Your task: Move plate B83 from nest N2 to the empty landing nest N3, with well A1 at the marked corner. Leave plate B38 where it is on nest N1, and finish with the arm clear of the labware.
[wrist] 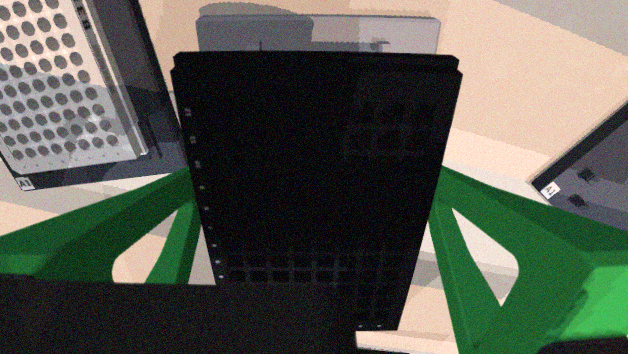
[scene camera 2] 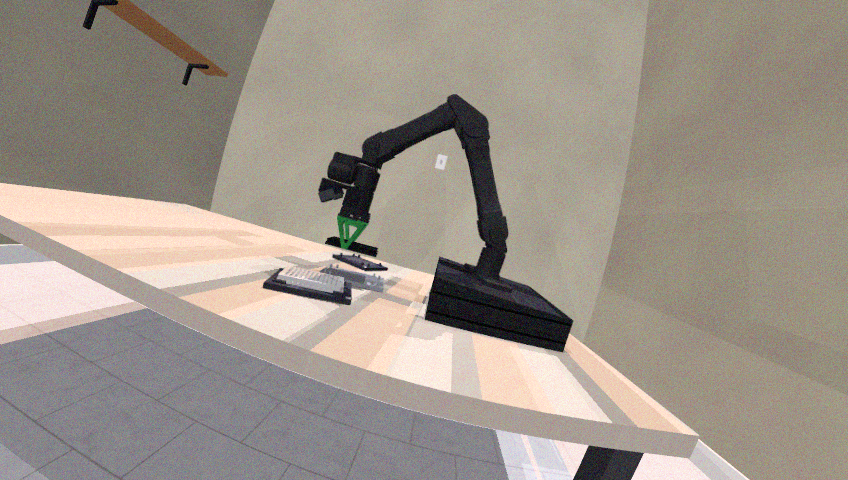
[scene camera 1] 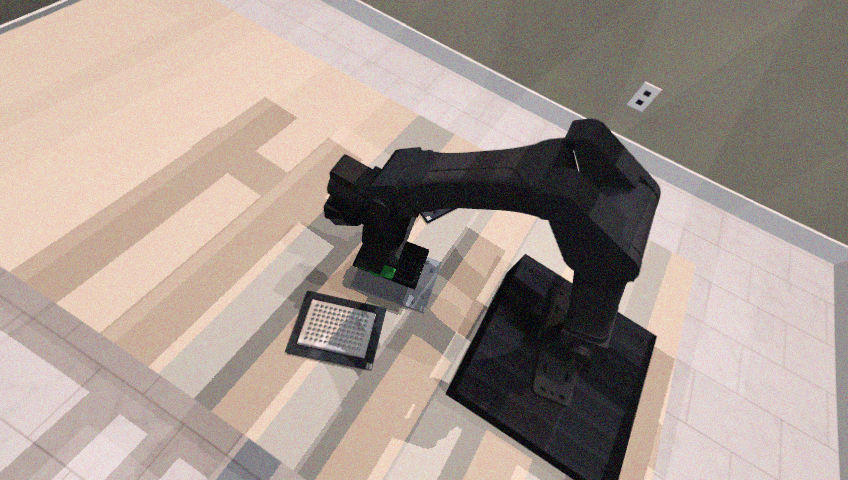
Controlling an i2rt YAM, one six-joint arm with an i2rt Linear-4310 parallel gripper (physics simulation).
The gripper carries a black plate, clear of everything else.
The gripper also shows in the wrist view and in scene camera 2.
